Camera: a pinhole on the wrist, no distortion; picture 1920 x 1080 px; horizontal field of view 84.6 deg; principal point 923.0 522.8 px. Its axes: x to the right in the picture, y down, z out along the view. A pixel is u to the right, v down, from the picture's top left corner.
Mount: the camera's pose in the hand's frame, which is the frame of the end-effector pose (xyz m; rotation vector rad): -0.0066 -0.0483 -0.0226 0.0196 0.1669 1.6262
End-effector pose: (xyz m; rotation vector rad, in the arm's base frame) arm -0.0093 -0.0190 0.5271 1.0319 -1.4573 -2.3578
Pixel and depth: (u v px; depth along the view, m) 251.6 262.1 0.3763
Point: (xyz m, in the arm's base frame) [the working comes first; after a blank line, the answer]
In the camera's frame: -0.2395 -0.0930 0.3763

-0.2990 0.2912 0.3537
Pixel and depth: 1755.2 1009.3 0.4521
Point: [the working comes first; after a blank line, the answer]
In the camera's frame: 0.3566 0.2085 0.4521

-0.2067 0.1995 1.0132
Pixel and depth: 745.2 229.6 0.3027
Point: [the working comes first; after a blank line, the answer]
In the camera's frame: -0.0510 -0.0841 0.3027

-0.2556 0.1519 0.4941
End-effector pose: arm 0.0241 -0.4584 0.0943 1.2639 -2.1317 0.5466
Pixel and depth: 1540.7 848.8 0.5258
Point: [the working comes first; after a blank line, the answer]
In the camera's frame: 0.3078 0.1625 0.5258

-0.3316 -0.5380 -0.3667
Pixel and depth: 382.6 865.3 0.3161
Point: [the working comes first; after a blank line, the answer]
In the camera's frame: -0.1619 0.1026 0.3161

0.1210 -0.6982 -0.1725
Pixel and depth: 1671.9 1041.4 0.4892
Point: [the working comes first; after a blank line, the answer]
In the camera's frame: 0.3473 0.2405 0.4892

-0.3198 -0.4510 -0.4023
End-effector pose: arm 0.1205 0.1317 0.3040 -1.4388 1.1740 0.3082
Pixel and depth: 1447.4 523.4 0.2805
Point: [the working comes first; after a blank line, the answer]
In the camera's frame: 0.1394 0.0002 0.2805

0.1410 0.3563 0.1561
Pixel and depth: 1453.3 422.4 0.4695
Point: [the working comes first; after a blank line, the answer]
In the camera's frame: 0.2360 -0.0447 0.4695

0.1520 0.5006 -0.0055
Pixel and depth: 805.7 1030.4 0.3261
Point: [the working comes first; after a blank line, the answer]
In the camera's frame: -0.0363 0.1569 0.3261

0.2508 0.4537 0.3457
